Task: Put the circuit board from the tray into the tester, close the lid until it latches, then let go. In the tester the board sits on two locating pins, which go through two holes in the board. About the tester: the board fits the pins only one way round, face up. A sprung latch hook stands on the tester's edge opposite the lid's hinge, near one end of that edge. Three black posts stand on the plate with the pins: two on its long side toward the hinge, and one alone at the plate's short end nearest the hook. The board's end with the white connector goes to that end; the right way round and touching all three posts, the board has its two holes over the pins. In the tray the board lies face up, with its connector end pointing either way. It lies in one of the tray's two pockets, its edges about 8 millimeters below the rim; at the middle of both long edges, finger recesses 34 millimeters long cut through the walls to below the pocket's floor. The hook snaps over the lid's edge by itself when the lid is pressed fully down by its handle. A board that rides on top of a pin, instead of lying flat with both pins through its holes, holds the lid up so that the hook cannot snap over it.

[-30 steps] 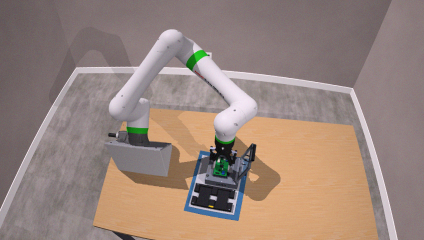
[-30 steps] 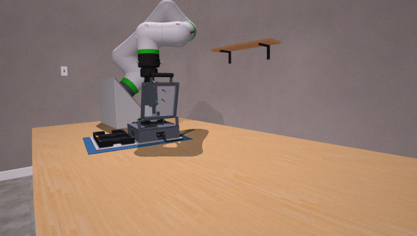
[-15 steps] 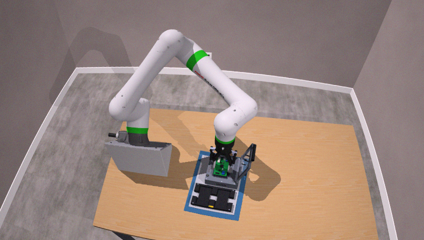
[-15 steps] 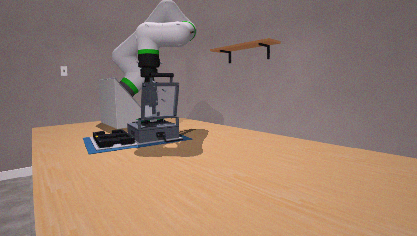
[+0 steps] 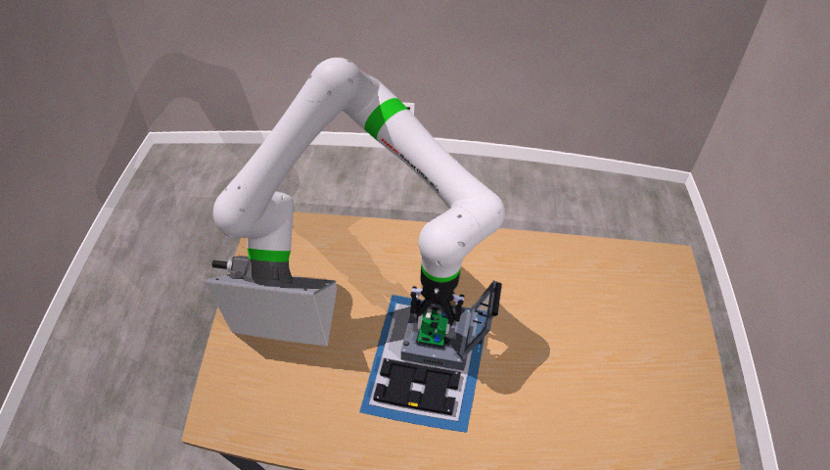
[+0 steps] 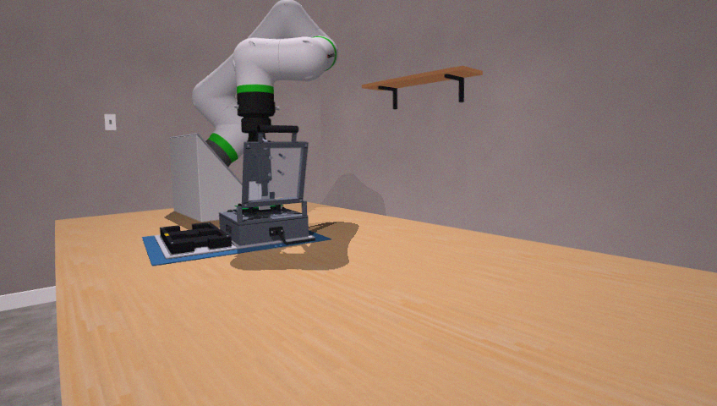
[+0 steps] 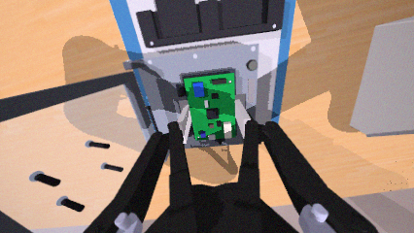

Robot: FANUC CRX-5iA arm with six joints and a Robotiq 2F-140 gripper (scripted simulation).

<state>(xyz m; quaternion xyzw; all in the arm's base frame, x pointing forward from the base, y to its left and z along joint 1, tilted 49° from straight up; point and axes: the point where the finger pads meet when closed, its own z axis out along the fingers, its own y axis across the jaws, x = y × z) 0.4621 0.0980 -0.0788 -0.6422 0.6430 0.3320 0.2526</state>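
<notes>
The green circuit board is 2 cm below my hand. Round my hand: tester lid: 12 cm ahead, 8 cm above, 1 cm to the right.
</notes>
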